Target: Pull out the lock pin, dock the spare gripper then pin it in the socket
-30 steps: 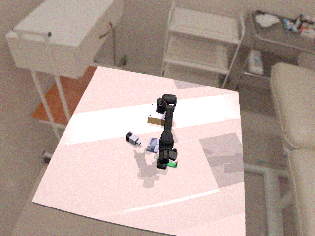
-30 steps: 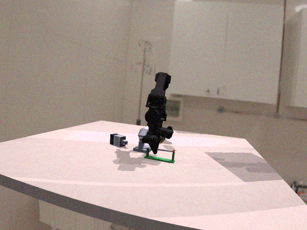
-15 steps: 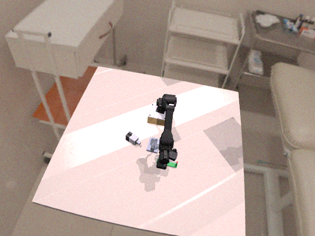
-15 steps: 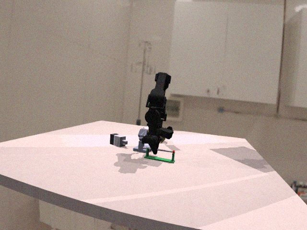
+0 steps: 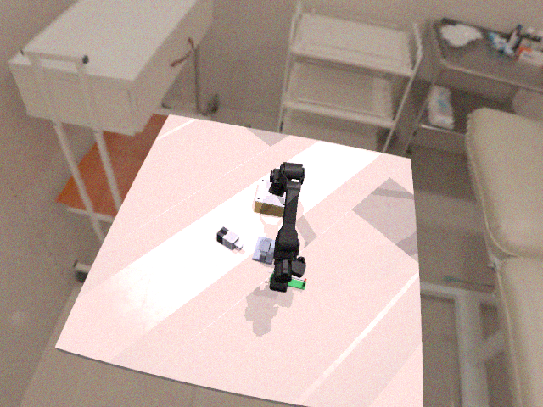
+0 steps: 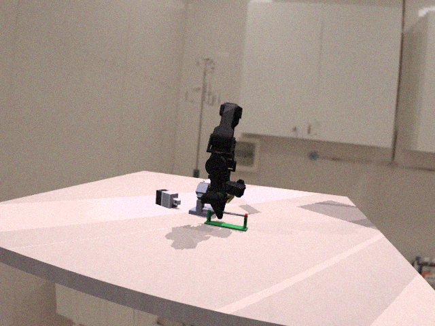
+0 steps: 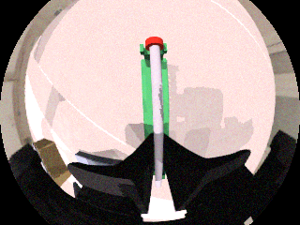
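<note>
Right now my gripper tip is 2 cm to the right of the green rack. Also, from my gripper tip: grey mount: 10 cm to the right, 9 cm behind, 3 cm above; then spare gripper: 25 cm to the right, 9 cm behind, 1 cm above.
</note>
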